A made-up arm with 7 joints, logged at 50 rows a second.
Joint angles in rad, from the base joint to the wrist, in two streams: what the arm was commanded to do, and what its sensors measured. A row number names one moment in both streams.
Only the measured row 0 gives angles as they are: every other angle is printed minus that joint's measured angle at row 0.
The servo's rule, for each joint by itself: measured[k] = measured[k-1] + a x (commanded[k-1-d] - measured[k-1]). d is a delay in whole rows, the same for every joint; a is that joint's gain. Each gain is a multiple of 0.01, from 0.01 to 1. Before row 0 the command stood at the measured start. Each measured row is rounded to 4 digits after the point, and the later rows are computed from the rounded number. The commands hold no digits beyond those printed.
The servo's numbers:
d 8
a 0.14 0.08 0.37 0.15 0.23 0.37 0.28
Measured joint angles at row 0: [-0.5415, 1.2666, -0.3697, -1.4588, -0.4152, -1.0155, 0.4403]
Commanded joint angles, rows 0 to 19: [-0.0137, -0.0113, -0.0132, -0.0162, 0.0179, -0.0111, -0.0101]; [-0.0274, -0.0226, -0.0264, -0.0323, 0.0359, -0.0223, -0.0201]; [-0.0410, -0.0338, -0.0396, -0.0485, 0.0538, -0.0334, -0.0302]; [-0.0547, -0.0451, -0.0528, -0.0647, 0.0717, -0.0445, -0.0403]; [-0.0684, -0.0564, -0.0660, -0.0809, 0.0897, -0.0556, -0.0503]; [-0.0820, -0.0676, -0.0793, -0.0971, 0.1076, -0.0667, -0.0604]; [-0.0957, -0.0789, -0.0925, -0.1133, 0.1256, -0.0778, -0.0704]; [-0.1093, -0.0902, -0.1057, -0.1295, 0.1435, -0.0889, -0.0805]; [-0.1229, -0.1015, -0.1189, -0.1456, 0.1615, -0.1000, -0.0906]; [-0.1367, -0.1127, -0.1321, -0.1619, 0.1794, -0.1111, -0.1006]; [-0.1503, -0.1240, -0.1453, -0.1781, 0.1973, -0.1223, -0.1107]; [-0.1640, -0.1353, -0.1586, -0.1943, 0.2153, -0.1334, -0.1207]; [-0.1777, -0.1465, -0.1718, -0.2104, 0.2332, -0.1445, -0.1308]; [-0.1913, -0.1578, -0.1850, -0.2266, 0.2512, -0.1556, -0.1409]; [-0.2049, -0.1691, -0.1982, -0.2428, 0.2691, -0.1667, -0.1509]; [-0.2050, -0.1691, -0.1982, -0.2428, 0.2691, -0.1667, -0.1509]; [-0.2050, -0.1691, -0.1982, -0.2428, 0.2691, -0.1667, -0.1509]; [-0.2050, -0.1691, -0.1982, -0.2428, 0.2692, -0.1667, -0.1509]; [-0.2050, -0.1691, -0.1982, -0.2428, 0.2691, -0.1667, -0.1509]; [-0.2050, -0.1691, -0.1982, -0.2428, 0.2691, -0.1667, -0.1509]
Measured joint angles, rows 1 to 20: [0.0000, 0.0000, 0.0000, 0.0000, 0.0000, 0.0000, 0.0000]; [0.0000, 0.0000, 0.0000, 0.0000, 0.0000, 0.0000, 0.0000]; [0.0000, 0.0000, 0.0000, 0.0000, 0.0000, 0.0000, 0.0000]; [0.0000, 0.0000, 0.0000, 0.0000, 0.0000, 0.0000, 0.0000]; [0.0000, 0.0000, 0.0000, 0.0000, 0.0000, 0.0000, 0.0000]; [0.0000, 0.0000, 0.0000, 0.0000, 0.0000, 0.0000, 0.0000]; [0.0000, 0.0000, 0.0000, 0.0000, 0.0000, 0.0000, 0.0000]; [0.0000, 0.0000, 0.0000, 0.0000, 0.0000, 0.0000, 0.0000]; [-0.0019, -0.0009, -0.0049, -0.0024, 0.0041, -0.0041, -0.0028]; [-0.0055, -0.0026, -0.0129, -0.0069, 0.0114, -0.0108, -0.0076]; [-0.0105, -0.0051, -0.0228, -0.0131, 0.0212, -0.0192, -0.0139]; [-0.0167, -0.0083, -0.0339, -0.0208, 0.0328, -0.0286, -0.0213]; [-0.0239, -0.0121, -0.0458, -0.0298, 0.0459, -0.0386, -0.0294]; [-0.0320, -0.0165, -0.0582, -0.0399, 0.0601, -0.0490, -0.0381]; [-0.0409, -0.0215, -0.0709, -0.0509, 0.0752, -0.0597, -0.0471]; [-0.0505, -0.0270, -0.0838, -0.0627, 0.0909, -0.0705, -0.0565]; [-0.0606, -0.0330, -0.0968, -0.0751, 0.1071, -0.0814, -0.0660]; [-0.0713, -0.0394, -0.1099, -0.0881, 0.1237, -0.0924, -0.0757]; [-0.0824, -0.0462, -0.1230, -0.1016, 0.1406, -0.1035, -0.0855]; [-0.0938, -0.0533, -0.1362, -0.1155, 0.1578, -0.1146, -0.0954]
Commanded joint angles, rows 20 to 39: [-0.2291, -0.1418, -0.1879, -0.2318, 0.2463, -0.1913, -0.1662]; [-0.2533, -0.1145, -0.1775, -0.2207, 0.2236, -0.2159, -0.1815]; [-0.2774, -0.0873, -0.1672, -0.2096, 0.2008, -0.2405, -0.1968]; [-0.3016, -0.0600, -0.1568, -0.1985, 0.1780, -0.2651, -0.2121]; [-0.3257, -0.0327, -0.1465, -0.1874, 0.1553, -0.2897, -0.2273]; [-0.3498, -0.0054, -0.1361, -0.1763, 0.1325, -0.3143, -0.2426]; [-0.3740, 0.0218, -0.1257, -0.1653, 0.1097, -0.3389, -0.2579]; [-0.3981, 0.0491, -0.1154, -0.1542, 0.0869, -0.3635, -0.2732]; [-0.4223, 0.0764, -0.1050, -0.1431, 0.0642, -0.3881, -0.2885]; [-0.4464, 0.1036, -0.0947, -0.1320, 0.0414, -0.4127, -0.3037]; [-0.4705, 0.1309, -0.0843, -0.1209, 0.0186, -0.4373, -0.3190]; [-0.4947, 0.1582, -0.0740, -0.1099, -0.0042, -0.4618, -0.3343]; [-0.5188, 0.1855, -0.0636, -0.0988, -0.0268, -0.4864, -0.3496]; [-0.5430, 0.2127, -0.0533, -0.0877, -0.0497, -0.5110, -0.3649]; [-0.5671, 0.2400, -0.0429, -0.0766, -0.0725, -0.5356, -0.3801]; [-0.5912, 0.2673, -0.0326, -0.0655, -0.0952, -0.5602, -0.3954]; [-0.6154, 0.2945, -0.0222, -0.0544, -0.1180, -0.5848, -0.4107]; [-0.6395, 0.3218, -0.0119, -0.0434, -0.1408, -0.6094, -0.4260]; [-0.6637, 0.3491, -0.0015, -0.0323, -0.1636, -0.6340, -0.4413]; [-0.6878, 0.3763, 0.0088, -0.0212, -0.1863, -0.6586, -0.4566]
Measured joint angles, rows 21 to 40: [-0.1055, -0.0608, -0.1494, -0.1297, 0.1751, -0.1257, -0.1053]; [-0.1175, -0.0686, -0.1626, -0.1442, 0.1926, -0.1368, -0.1153]; [-0.1297, -0.0766, -0.1758, -0.1590, 0.2102, -0.1479, -0.1253]; [-0.1402, -0.0840, -0.1841, -0.1716, 0.2237, -0.1549, -0.1325]; [-0.1493, -0.0908, -0.1893, -0.1823, 0.2341, -0.1593, -0.1377]; [-0.1571, -0.0971, -0.1926, -0.1914, 0.2422, -0.1620, -0.1414]; [-0.1638, -0.1029, -0.1947, -0.1991, 0.2484, -0.1637, -0.1441]; [-0.1696, -0.1082, -0.1960, -0.2057, 0.2532, -0.1648, -0.1460]; [-0.1779, -0.1109, -0.1930, -0.2096, 0.2516, -0.1746, -0.1517]; [-0.1885, -0.1112, -0.1873, -0.2113, 0.2452, -0.1899, -0.1600]; [-0.2009, -0.1093, -0.1799, -0.2110, 0.2350, -0.2086, -0.1703]; [-0.2150, -0.1054, -0.1714, -0.2091, 0.2219, -0.2295, -0.1820]; [-0.2305, -0.0996, -0.1622, -0.2058, 0.2066, -0.2518, -0.1947]; [-0.2472, -0.0921, -0.1525, -0.2014, 0.1896, -0.2749, -0.2081]; [-0.2650, -0.0830, -0.1426, -0.1960, 0.1712, -0.2986, -0.2220]; [-0.2836, -0.0724, -0.1325, -0.1897, 0.1518, -0.3226, -0.2363]; [-0.3030, -0.0605, -0.1223, -0.1827, 0.1317, -0.3468, -0.2509]; [-0.3231, -0.0474, -0.1121, -0.1751, 0.1109, -0.3712, -0.2657]; [-0.3437, -0.0331, -0.1018, -0.1670, 0.0897, -0.3957, -0.2806]; [-0.3648, -0.0178, -0.0915, -0.1584, 0.0681, -0.4202, -0.2956]
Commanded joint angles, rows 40 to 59: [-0.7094, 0.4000, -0.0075, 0.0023, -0.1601, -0.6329, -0.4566]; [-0.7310, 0.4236, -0.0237, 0.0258, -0.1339, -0.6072, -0.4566]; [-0.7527, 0.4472, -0.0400, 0.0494, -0.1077, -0.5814, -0.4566]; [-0.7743, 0.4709, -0.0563, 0.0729, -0.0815, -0.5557, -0.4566]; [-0.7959, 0.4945, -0.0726, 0.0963, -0.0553, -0.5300, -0.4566]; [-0.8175, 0.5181, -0.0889, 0.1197, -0.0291, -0.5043, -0.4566]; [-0.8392, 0.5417, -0.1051, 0.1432, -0.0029, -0.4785, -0.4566]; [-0.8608, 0.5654, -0.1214, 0.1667, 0.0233, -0.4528, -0.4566]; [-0.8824, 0.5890, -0.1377, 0.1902, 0.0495, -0.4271, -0.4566]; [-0.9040, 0.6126, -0.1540, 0.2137, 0.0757, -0.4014, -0.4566]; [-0.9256, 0.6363, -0.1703, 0.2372, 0.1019, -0.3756, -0.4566]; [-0.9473, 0.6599, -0.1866, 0.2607, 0.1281, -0.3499, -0.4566]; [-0.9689, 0.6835, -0.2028, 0.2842, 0.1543, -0.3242, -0.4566]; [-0.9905, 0.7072, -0.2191, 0.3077, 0.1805, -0.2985, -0.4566]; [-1.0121, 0.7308, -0.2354, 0.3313, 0.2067, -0.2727, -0.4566]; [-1.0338, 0.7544, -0.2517, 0.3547, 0.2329, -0.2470, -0.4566]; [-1.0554, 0.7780, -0.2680, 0.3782, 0.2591, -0.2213, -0.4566]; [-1.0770, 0.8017, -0.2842, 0.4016, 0.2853, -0.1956, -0.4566]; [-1.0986, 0.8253, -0.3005, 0.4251, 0.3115, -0.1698, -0.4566]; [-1.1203, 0.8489, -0.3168, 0.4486, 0.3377, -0.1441, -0.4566]
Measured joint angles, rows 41 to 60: [-0.3864, -0.0015, -0.0812, -0.1495, 0.0463, -0.4447, -0.3107]; [-0.4083, 0.0156, -0.0709, -0.1402, 0.0242, -0.4692, -0.3259]; [-0.4305, 0.0336, -0.0605, -0.1307, 0.0020, -0.4938, -0.3411]; [-0.4530, 0.0523, -0.0502, -0.1209, -0.0204, -0.5184, -0.3563]; [-0.4757, 0.0717, -0.0398, -0.1109, -0.0428, -0.5430, -0.3715]; [-0.4986, 0.0917, -0.0295, -0.1008, -0.0653, -0.5676, -0.3868]; [-0.5217, 0.1123, -0.0191, -0.0905, -0.0879, -0.5922, -0.4021]; [-0.5450, 0.1334, -0.0088, -0.0801, -0.1105, -0.6168, -0.4174]; [-0.5680, 0.1547, -0.0083, -0.0677, -0.1219, -0.6228, -0.4284]; [-0.5908, 0.1762, -0.0140, -0.0537, -0.1247, -0.6170, -0.4363]; [-0.6135, 0.1979, -0.0236, -0.0382, -0.1208, -0.6038, -0.4420]; [-0.6360, 0.2197, -0.0357, -0.0215, -0.1118, -0.5860, -0.4461]; [-0.6584, 0.2417, -0.0494, -0.0038, -0.0988, -0.5653, -0.4490]; [-0.6807, 0.2638, -0.0640, 0.0147, -0.0828, -0.5427, -0.4511]; [-0.7029, 0.2860, -0.0792, 0.0340, -0.0644, -0.5189, -0.4526]; [-0.7250, 0.3084, -0.0948, 0.0539, -0.0442, -0.4944, -0.4537]; [-0.7470, 0.3308, -0.1107, 0.0743, -0.0226, -0.4695, -0.4545]; [-0.7690, 0.3533, -0.1267, 0.0952, 0.0000, -0.4443, -0.4551]; [-0.7909, 0.3759, -0.1428, 0.1165, 0.0234, -0.4189, -0.4555]; [-0.8128, 0.3986, -0.1590, 0.1381, 0.0475, -0.3934, -0.4558]
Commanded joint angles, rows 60 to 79: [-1.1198, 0.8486, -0.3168, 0.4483, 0.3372, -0.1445, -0.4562]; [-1.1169, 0.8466, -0.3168, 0.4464, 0.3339, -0.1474, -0.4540]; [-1.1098, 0.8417, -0.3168, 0.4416, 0.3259, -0.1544, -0.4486]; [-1.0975, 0.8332, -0.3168, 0.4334, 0.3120, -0.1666, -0.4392]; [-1.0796, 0.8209, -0.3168, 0.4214, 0.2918, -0.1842, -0.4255]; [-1.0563, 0.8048, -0.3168, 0.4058, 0.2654, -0.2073, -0.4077]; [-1.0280, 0.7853, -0.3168, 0.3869, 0.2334, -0.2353, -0.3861]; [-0.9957, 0.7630, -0.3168, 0.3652, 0.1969, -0.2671, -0.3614]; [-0.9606, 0.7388, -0.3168, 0.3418, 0.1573, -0.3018, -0.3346]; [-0.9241, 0.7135, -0.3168, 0.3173, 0.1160, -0.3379, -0.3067]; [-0.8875, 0.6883, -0.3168, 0.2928, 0.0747, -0.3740, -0.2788]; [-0.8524, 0.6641, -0.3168, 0.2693, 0.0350, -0.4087, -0.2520]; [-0.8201, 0.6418, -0.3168, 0.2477, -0.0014, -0.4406, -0.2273]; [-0.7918, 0.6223, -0.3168, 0.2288, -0.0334, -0.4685, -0.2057]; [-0.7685, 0.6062, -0.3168, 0.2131, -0.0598, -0.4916, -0.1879]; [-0.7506, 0.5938, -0.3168, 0.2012, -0.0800, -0.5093, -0.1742]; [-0.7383, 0.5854, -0.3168, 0.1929, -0.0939, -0.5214, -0.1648]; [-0.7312, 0.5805, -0.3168, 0.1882, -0.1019, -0.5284, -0.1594]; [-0.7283, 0.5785, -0.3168, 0.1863, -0.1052, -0.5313, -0.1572]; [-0.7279, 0.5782, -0.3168, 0.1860, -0.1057, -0.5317, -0.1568]
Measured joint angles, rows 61 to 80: [-0.8347, 0.4214, -0.1752, 0.1600, 0.0721, -0.3678, -0.4560]; [-0.8565, 0.4443, -0.1914, 0.1822, 0.0970, -0.3422, -0.4562]; [-0.8783, 0.4672, -0.2077, 0.2046, 0.1222, -0.3165, -0.4563]; [-0.9001, 0.4902, -0.2240, 0.2271, 0.1477, -0.2908, -0.4564]; [-0.9218, 0.5132, -0.2403, 0.2498, 0.1733, -0.2651, -0.4565]; [-0.9435, 0.5363, -0.2565, 0.2726, 0.1991, -0.2394, -0.4565]; [-0.9652, 0.5594, -0.2728, 0.2955, 0.2250, -0.2136, -0.4565]; [-0.9869, 0.5826, -0.2891, 0.3185, 0.2509, -0.1879, -0.4565]; [-1.0055, 0.6039, -0.2993, 0.3380, 0.2707, -0.1718, -0.4564]; [-1.0211, 0.6233, -0.3058, 0.3543, 0.2852, -0.1628, -0.4557]; [-1.0335, 0.6408, -0.3099, 0.3674, 0.2946, -0.1597, -0.4537]; [-1.0425, 0.6562, -0.3125, 0.3773, 0.2986, -0.1623, -0.4496]; [-1.0477, 0.6694, -0.3141, 0.3839, 0.2970, -0.1704, -0.4429]; [-1.0489, 0.6802, -0.3151, 0.3872, 0.2897, -0.1841, -0.4330]; [-1.0460, 0.6886, -0.3157, 0.3872, 0.2768, -0.2030, -0.4199]; [-1.0390, 0.6946, -0.3161, 0.3839, 0.2584, -0.2267, -0.4035]; [-1.0280, 0.6981, -0.3164, 0.3776, 0.2351, -0.2545, -0.3842]; [-1.0135, 0.6993, -0.3165, 0.3686, 0.2077, -0.2854, -0.3625]; [-0.9959, 0.6984, -0.3166, 0.3572, 0.1771, -0.3182, -0.3391]; [-0.9758, 0.6957, -0.3167, 0.3440, 0.1444, -0.3517, -0.3147]
